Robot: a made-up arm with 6 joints.
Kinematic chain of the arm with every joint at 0, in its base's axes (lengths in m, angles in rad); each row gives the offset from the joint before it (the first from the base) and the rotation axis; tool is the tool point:
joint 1: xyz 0 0 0.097 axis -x
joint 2: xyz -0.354 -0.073 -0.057 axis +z
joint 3: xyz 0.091 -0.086 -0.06 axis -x
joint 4: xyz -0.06 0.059 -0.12 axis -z
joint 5: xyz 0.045 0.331 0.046 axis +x
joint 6: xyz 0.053 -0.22 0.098 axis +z
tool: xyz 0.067 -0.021 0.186
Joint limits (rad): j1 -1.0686..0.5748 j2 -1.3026..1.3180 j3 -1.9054..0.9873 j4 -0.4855..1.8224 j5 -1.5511..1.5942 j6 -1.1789..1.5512
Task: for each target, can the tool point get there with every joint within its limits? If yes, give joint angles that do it. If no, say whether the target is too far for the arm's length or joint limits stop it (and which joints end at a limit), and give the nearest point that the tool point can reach.
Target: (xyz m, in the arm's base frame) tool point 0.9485 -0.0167 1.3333
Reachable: no: too far | nearest point 0.1838 -0.0688 0.5908 | short by 1.067 m
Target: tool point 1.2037 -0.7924 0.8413
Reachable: no: too far | nearest point 0.2567 -0.3597 0.3948 | short by 1.133 m
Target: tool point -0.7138 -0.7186 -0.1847
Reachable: no: joint limits stop it (at a limit: joint 2, joint 3, joint 5) | nearest point -0.6669 -0.6585 -0.1612 | short by 0.080 m
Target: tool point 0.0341 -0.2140 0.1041
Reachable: yes | joints -0.7416 0.2409 -0.4939 1.0541 -0.4910 0.4655
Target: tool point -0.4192 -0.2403 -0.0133
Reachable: yes | joints -0.0014 -0.6498 0.4202 1.4795 0.9060 1.1943
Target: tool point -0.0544 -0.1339 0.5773
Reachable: yes | joints 0.1353 0.5319 -1.4370 -0.0084 -1.1023 0.3387
